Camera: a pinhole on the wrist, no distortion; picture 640 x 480 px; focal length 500.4 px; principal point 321.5 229.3 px. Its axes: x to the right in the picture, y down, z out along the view. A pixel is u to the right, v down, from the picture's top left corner.
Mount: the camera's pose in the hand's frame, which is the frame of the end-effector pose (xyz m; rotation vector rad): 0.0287 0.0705 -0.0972 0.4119 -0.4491 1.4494
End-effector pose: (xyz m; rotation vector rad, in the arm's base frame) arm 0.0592 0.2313 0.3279 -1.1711 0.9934 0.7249
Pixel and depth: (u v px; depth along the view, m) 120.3 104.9 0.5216
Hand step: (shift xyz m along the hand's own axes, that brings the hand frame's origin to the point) 0.1210 -0.3917 0.2355
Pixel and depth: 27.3 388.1 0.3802
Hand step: -0.1232 -0.3090 0.1077
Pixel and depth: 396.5 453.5 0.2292
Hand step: -0.0814 -0.0127 0.1155
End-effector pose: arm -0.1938 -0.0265 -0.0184 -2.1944 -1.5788 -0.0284
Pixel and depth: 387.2 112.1 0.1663
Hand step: 0.0617 -0.0016 0.0557
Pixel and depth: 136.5 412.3 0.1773
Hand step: -0.0481 -0.0730 0.0187
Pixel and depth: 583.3 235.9 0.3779
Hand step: 0.0205 0.0397 0.3281
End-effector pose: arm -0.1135 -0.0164 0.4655 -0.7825 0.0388 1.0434
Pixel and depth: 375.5 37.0 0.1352
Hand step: 0.0756 0.0076 0.0254
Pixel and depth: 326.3 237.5 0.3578
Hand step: 0.0074 -0.1142 0.2086
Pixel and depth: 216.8 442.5 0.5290
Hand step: -0.2266 -0.2832 0.2934
